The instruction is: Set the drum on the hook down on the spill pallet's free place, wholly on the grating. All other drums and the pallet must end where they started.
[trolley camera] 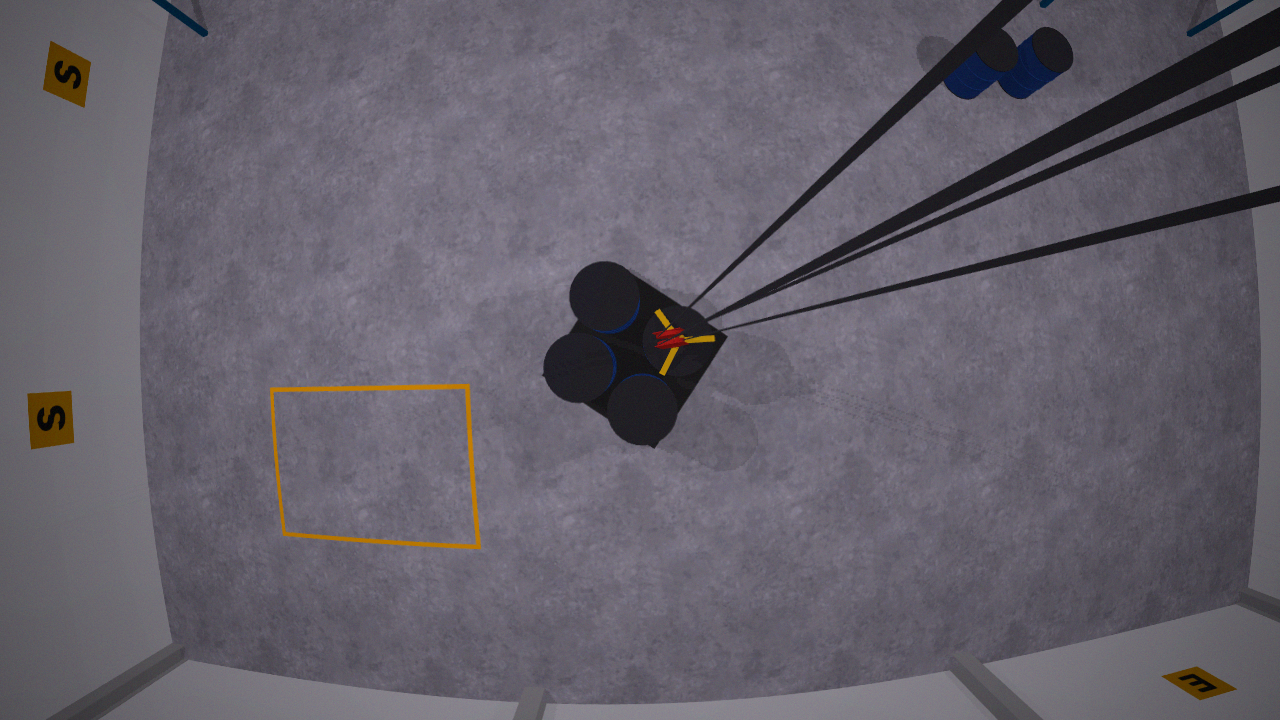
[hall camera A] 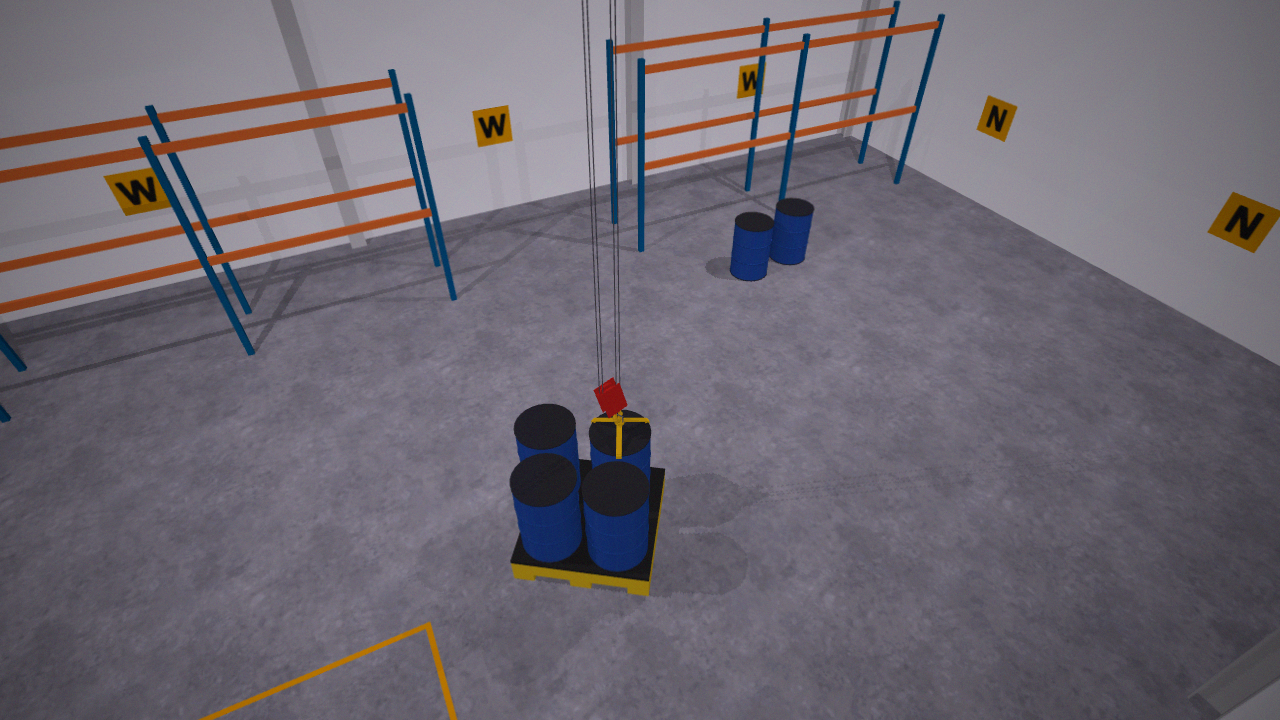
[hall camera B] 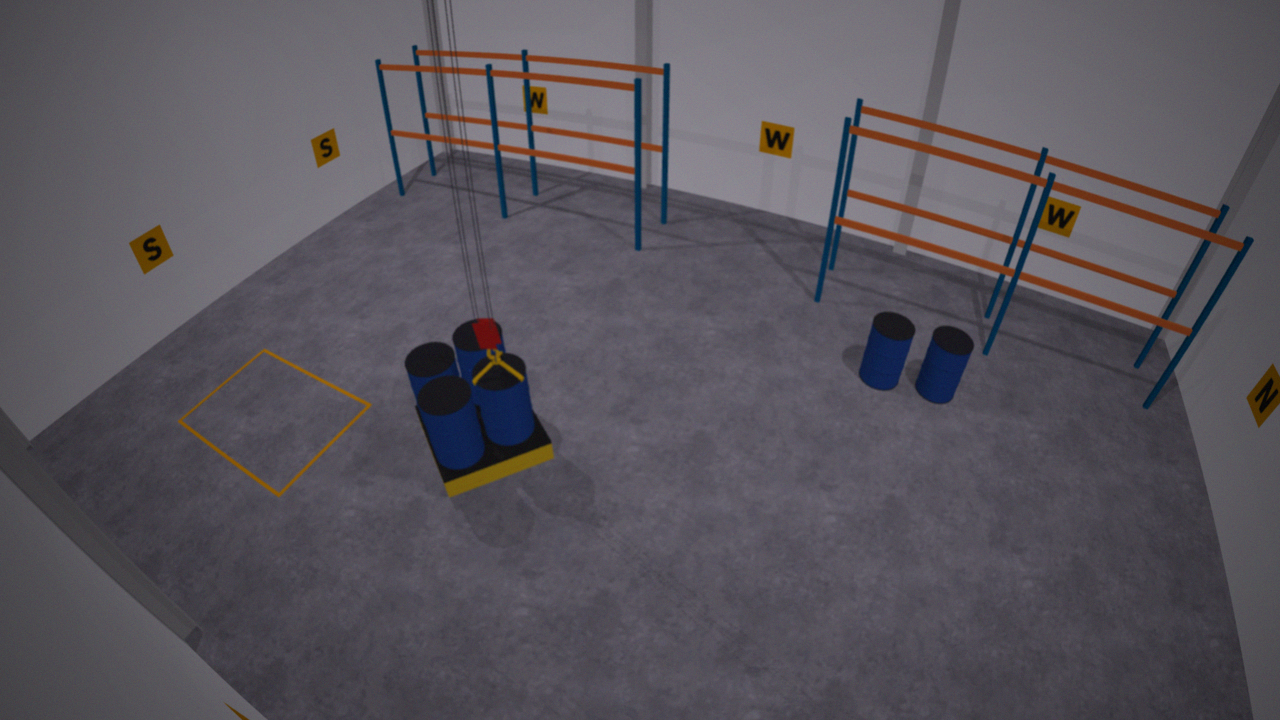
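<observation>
The drum on the hook [hall camera A: 633, 459] [hall camera B: 508, 416] [trolley camera: 693, 358] stands upright on the spill pallet [hall camera A: 523, 571] [hall camera B: 501, 470] [trolley camera: 687, 380], on the grating inside one corner; part of its base is hidden. My gripper [hall camera A: 619, 432] [hall camera B: 497, 371] [trolley camera: 678, 341], a yellow three-armed grab, sits centred on its lid with arms reaching the rim, and looks shut on it. The red hook block [hall camera A: 610, 397] [hall camera B: 486, 333] above is tilted. The other pallet drums, left rear [hall camera A: 545, 425] [trolley camera: 605, 296], left front [hall camera A: 550, 523] [trolley camera: 580, 368] and right front [hall camera A: 615, 528] [trolley camera: 642, 409] in hall camera A, stand upright.
Two more blue drums [hall camera A: 750, 250] [hall camera A: 791, 234] stand on the floor near a blue and orange rack [hall camera A: 640, 161] in hall camera A. A second rack [hall camera A: 429, 197] stands along the same wall. An orange floor outline [hall camera B: 322, 450] [trolley camera: 369, 386] lies beside the pallet.
</observation>
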